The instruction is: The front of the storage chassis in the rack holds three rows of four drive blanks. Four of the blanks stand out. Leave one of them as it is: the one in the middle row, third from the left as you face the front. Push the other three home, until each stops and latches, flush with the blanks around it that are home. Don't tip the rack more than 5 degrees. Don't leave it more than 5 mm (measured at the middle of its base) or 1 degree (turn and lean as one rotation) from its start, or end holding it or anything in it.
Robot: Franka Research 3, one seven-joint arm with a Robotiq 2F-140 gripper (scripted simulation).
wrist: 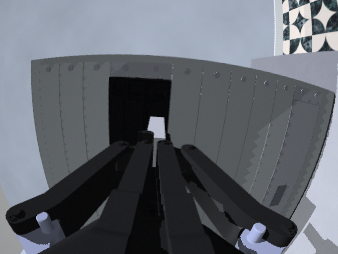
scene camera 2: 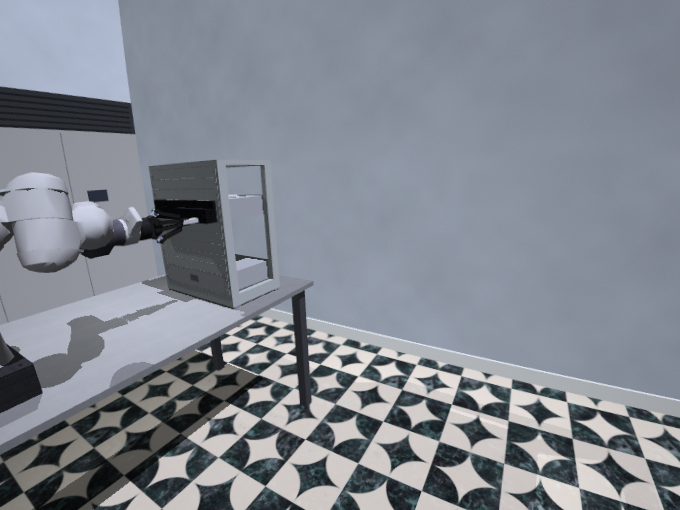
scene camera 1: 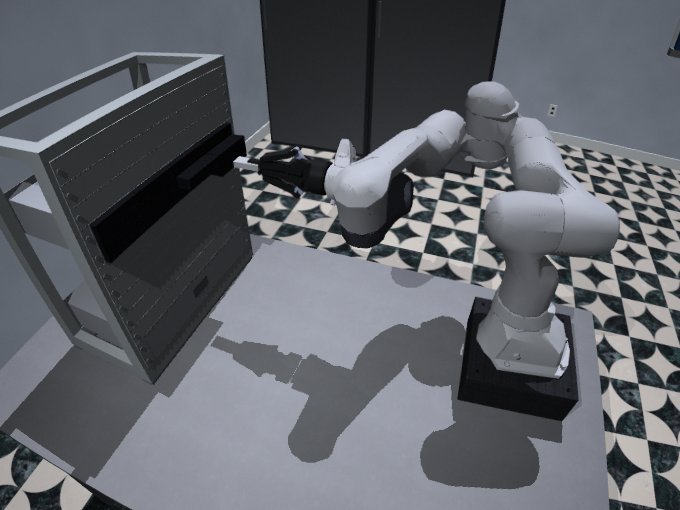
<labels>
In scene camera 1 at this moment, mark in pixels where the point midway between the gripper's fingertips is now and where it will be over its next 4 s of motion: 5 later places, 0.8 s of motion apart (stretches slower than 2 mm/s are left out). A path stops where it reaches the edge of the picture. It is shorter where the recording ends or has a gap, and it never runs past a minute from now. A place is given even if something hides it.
My gripper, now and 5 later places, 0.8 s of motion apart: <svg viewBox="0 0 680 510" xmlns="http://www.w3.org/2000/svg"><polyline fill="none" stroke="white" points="236,161 235,160 231,159 227,159 225,159 224,159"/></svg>
</labels>
